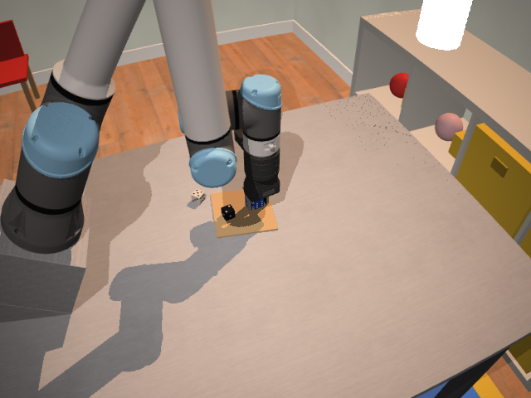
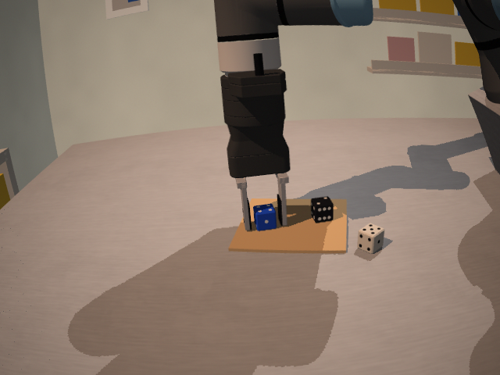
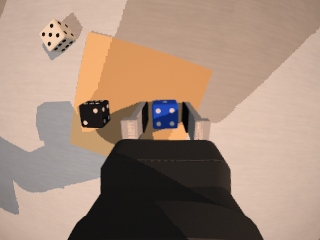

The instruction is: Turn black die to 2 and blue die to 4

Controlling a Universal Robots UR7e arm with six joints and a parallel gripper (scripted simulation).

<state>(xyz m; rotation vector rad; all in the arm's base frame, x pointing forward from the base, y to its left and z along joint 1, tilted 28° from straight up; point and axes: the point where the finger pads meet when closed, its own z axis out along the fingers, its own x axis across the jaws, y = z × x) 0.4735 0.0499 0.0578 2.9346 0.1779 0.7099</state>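
Now: hand 1 cm above the blue die. Round my hand: white die (12 cm behind, 7 cm to the left, 1 cm below); black die (8 cm behind, 1 cm to the right, 1 cm below); orange mat (4 cm behind, 2 cm below).
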